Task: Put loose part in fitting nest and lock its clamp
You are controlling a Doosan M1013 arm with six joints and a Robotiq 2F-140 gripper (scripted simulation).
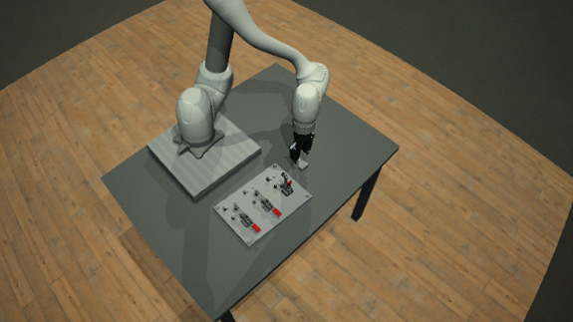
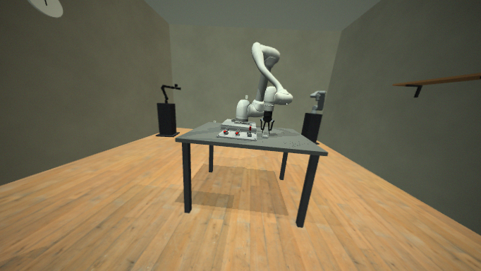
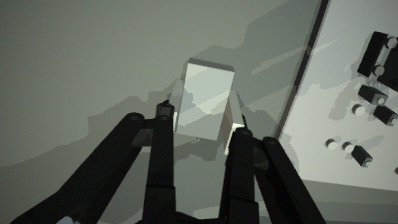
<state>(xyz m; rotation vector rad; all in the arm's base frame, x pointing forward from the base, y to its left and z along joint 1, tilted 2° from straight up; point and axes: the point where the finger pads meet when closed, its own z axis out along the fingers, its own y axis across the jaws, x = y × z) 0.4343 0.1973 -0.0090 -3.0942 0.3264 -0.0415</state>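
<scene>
Now: the clamp 160 mm to the right of my hand, 40 mm ahead of it and 30 mm above it. From my hand the other things lie so: loose part 30 mm below; fixture plate 260 mm to the right, 30 mm below, 10 mm behind.
</scene>
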